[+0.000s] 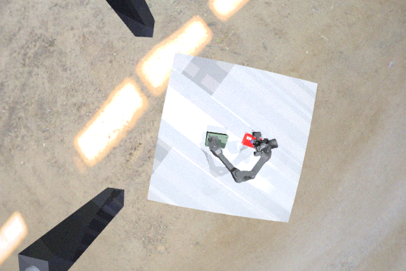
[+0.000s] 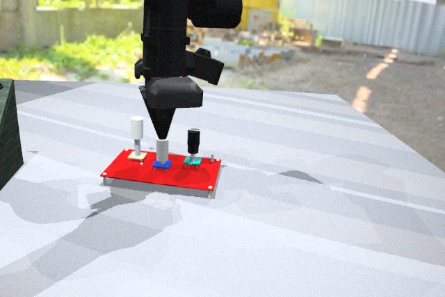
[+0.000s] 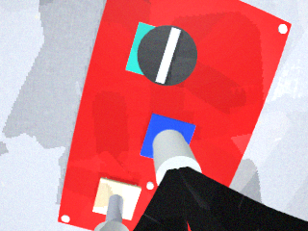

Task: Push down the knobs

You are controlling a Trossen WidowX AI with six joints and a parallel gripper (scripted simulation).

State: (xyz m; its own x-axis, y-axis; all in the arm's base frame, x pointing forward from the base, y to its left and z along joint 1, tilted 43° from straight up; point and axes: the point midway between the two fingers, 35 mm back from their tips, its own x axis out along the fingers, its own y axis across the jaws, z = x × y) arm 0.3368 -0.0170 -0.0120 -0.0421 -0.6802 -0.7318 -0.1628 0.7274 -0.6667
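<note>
Now: the black knob 50 mm ahead of my gripper tip and 10 mm to the left of it. The rest, counted from my gripper tip: blue potentiometer: 30 mm below; then teal potentiometer: 50 mm ahead, 10 mm to the left, 20 mm below; then grey knob: 20 mm below.
</note>
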